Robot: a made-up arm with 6 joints.
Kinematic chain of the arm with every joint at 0, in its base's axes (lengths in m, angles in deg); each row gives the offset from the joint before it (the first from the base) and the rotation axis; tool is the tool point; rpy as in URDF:
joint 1: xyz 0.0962 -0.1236 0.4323 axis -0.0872 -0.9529 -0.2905
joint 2: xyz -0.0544 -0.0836 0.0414 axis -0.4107 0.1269 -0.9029
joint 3: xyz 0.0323 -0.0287 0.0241 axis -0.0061 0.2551 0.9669
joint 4: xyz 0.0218 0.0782 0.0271 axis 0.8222 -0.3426 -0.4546
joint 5: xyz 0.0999 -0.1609 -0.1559 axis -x
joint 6: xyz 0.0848 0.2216 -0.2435 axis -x
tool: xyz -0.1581 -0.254 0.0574 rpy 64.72 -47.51 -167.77
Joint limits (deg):
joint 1: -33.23..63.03
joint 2: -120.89..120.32
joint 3: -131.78..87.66
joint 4: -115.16..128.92
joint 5: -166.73..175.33
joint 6: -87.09..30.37
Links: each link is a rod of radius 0.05 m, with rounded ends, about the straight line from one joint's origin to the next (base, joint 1, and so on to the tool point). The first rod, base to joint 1, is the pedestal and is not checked.
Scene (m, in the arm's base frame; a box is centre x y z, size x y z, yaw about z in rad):
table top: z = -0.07
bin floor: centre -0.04 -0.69 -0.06 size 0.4 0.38 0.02 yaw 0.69
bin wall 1: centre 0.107 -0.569 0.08 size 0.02 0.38 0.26 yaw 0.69
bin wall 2: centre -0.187 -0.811 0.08 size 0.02 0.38 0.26 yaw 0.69
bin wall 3: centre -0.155 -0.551 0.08 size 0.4 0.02 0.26 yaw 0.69
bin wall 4: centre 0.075 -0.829 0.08 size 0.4 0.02 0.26 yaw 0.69
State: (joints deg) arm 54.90 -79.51 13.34 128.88 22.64 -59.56
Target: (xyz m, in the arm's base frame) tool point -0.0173 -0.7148 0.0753
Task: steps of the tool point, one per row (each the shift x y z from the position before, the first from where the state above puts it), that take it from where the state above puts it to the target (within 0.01 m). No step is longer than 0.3 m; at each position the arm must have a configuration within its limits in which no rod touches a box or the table.
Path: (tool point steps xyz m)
1: 0.2153 0.0342 0.1304
2: 0.2318 -0.0531 0.0859
3: 0.2114 -0.1322 0.0279
4: 0.1556 -0.1907 -0.0293
5: 0.0741 -0.2208 -0.0705
6: -0.0174 -0.2190 -0.0871
7: -0.1013 -0.1881 -0.0764
8: -0.1621 -0.1348 -0.0438
9: -0.1910 -0.0690 -0.0001
10: -0.1859 -0.0017 0.0425
11: 0.0015 -0.0132 -0.0959
12: 0.0006 0.0010 -0.0917
13: -0.0021 0.0122 -0.0840

